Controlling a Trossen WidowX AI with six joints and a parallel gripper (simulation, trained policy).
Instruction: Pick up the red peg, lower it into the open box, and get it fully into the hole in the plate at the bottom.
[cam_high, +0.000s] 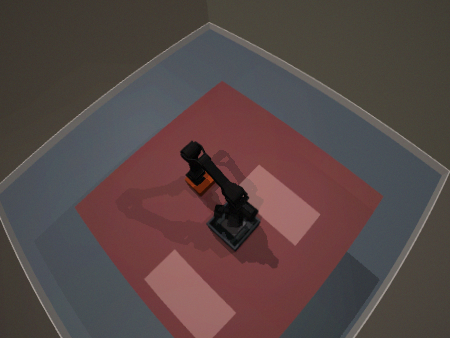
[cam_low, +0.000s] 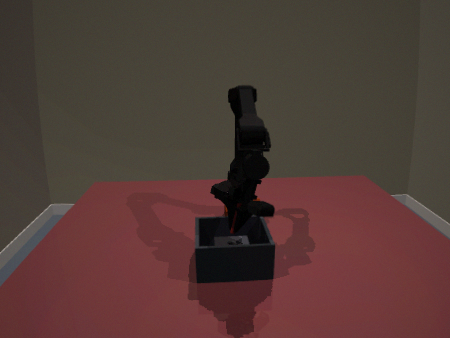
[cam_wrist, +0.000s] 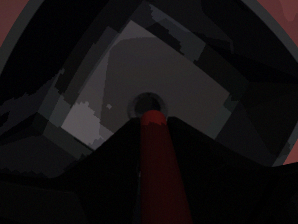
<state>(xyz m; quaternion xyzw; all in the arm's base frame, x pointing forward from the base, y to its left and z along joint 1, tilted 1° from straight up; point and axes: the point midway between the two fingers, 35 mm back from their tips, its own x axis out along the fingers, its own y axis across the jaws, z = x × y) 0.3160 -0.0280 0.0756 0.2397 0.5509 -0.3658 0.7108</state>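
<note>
Right now my gripper tip is 50 mm above the grey plate. Also, from my gripper tip: dark box: 70 mm below; red peg: 30 mm above, 10 mm to the left.
</note>
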